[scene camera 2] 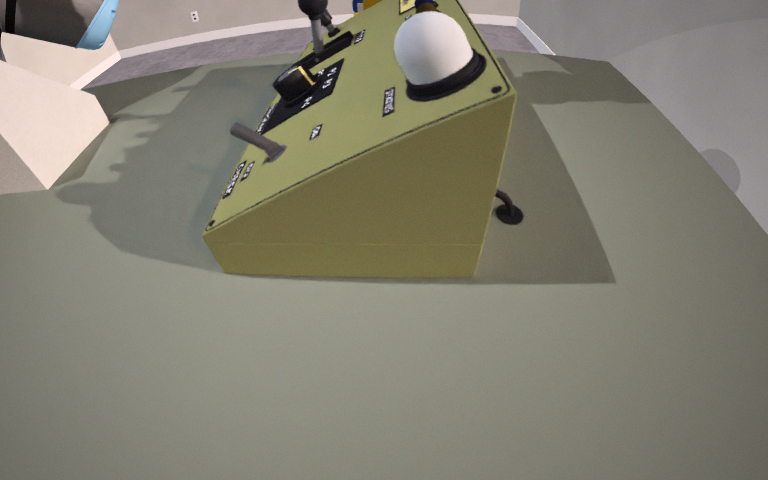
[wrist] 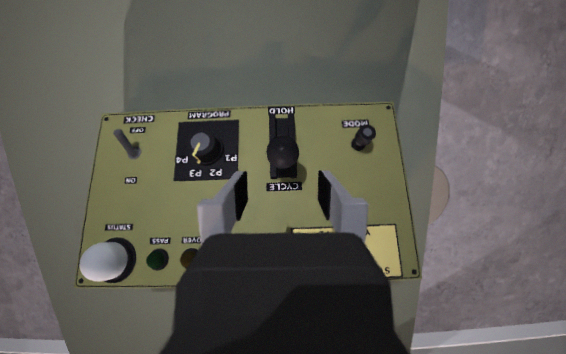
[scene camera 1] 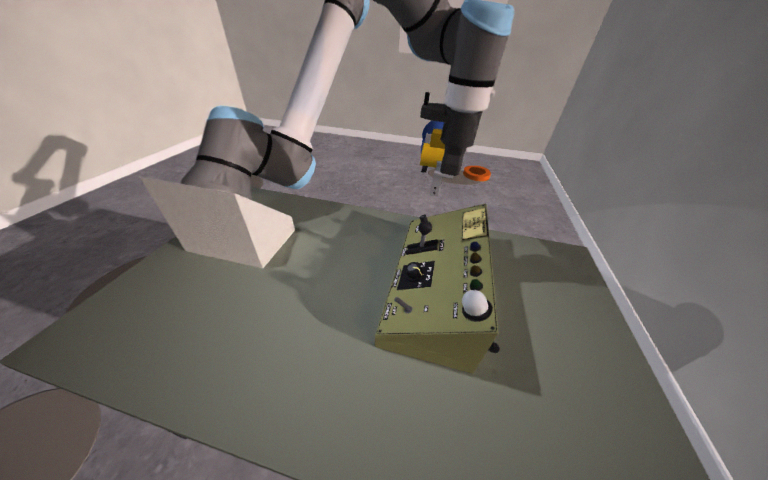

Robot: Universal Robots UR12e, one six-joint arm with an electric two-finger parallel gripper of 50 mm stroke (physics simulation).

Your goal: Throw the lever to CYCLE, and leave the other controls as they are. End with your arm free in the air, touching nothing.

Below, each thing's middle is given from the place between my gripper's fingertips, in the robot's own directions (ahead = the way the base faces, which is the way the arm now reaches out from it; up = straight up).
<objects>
I see my gripper 16 cm above the lever (wrist: 282,152) and 1 cm past it.
</objects>
